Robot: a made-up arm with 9 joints.
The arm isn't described. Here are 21 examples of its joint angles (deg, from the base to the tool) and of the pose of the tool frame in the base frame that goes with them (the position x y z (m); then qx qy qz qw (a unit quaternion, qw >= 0)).
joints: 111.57 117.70 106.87 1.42 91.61 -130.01 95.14 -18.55 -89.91
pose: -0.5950 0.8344 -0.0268 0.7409 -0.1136 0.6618 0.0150
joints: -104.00 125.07 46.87 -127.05 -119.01 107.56 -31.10 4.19 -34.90
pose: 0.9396 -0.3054 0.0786 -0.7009 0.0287 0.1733 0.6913
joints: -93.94 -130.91 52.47 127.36 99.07 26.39 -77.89 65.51 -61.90
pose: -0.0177 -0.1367 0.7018 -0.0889 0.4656 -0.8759 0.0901
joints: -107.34 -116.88 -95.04 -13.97 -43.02 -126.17 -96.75 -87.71 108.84
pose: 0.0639 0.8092 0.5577 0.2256 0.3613 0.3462 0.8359
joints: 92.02 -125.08 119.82 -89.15 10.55 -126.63 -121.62 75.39 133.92
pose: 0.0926 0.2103 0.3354 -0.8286 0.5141 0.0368 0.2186
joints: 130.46 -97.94 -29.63 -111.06 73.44 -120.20 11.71 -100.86 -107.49
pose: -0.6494 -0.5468 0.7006 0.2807 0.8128 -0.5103 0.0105
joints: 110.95 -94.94 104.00 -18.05 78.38 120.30 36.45 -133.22 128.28
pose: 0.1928 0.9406 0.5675 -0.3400 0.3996 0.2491 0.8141
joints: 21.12 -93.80 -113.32 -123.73 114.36 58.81 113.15 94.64 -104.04
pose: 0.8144 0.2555 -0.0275 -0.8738 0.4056 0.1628 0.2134
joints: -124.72 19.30 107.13 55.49 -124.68 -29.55 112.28 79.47 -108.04
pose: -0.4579 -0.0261 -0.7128 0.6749 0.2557 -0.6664 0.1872
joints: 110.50 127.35 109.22 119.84 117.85 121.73 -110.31 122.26 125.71
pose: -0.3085 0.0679 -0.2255 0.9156 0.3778 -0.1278 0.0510
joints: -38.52 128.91 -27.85 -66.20 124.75 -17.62 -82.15 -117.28 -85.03
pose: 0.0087 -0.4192 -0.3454 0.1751 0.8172 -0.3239 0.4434
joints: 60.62 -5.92 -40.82 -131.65 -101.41 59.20 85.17 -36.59 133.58
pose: -0.1146 0.6005 -0.2503 -0.5728 -0.5449 0.2551 0.5566
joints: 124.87 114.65 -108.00 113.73 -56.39 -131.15 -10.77 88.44 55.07
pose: -1.1980 0.0552 0.2823 0.6379 -0.7538 -0.1281 0.0919
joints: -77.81 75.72 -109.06 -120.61 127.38 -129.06 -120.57 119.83 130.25
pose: -0.0749 0.0839 -0.1687 0.1748 -0.4903 0.4109 0.7484
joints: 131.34 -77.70 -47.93 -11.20 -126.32 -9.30 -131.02 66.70 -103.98
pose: 0.0518 -0.3047 0.0006 0.7928 -0.0104 -0.2765 0.5430
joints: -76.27 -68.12 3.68 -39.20 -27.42 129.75 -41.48 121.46 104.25
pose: 0.5507 0.2262 0.3940 -0.4902 -0.7816 -0.3530 0.1555
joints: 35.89 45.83 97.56 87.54 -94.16 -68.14 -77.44 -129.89 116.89
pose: -0.6917 0.1343 -0.1083 0.3776 -0.7490 0.1007 0.5351
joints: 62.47 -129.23 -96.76 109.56 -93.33 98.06 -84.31 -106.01 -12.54
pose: 0.0337 -0.4196 0.9541 0.0787 -0.8263 -0.4836 0.2778
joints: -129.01 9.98 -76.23 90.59 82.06 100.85 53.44 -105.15 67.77
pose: -1.0603 0.1040 0.2346 0.1173 0.2343 0.5868 0.7661
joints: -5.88 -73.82 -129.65 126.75 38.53 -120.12 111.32 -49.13 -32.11
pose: 0.2017 0.8771 0.1838 0.3684 -0.6536 0.6590 0.0528
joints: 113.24 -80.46 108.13 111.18 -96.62 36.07 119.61 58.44 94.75
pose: 0.1022 -0.5897 0.4949 0.7902 -0.5280 0.2552 0.1781
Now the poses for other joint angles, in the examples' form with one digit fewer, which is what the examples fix.
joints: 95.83 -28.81 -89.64 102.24 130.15 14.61 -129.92 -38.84 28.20
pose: 0.494 -0.067 0.316 0.455 -0.092 0.067 0.883
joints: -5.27 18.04 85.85 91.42 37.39 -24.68 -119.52 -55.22 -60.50
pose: -0.135 0.182 -0.415 0.435 0.048 0.172 0.883
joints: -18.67 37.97 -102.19 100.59 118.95 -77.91 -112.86 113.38 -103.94
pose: 0.011 0.349 -0.430 -0.666 -0.734 -0.128 0.041
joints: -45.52 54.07 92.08 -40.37 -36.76 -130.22 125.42 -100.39 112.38
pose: 0.397 -0.270 -0.300 -0.416 -0.718 -0.555 0.058
